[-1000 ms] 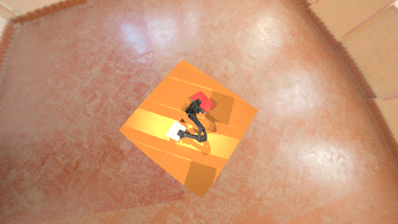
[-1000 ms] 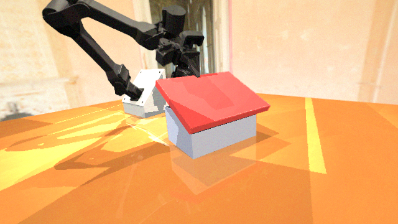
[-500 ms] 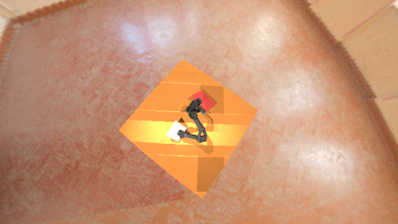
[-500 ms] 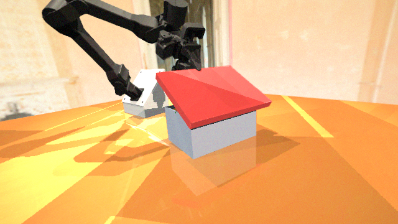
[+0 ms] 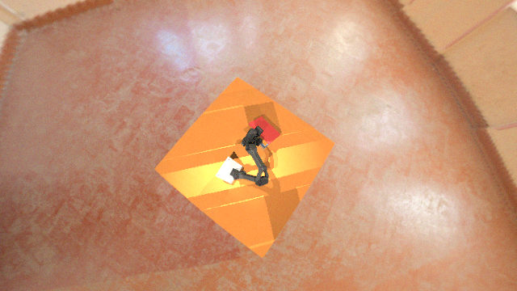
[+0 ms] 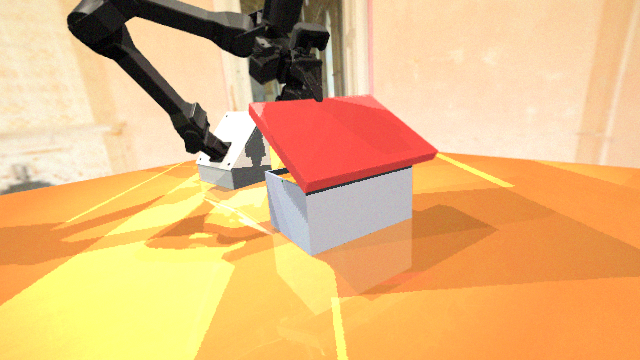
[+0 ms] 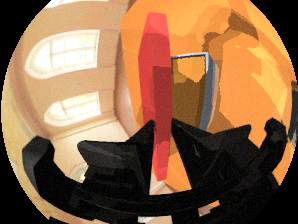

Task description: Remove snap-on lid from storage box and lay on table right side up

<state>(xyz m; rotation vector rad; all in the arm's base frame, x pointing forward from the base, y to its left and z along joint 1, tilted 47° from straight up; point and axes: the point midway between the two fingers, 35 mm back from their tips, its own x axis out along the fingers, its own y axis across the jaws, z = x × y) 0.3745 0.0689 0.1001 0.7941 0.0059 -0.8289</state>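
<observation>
My gripper tip is now 7 cm short of the red lid, 4 cm above it and 2 cm to the left of it. The rest, counted from my gripper tip: grey storage box 15 cm below, 5 cm ahead, 1 cm to the right.
</observation>
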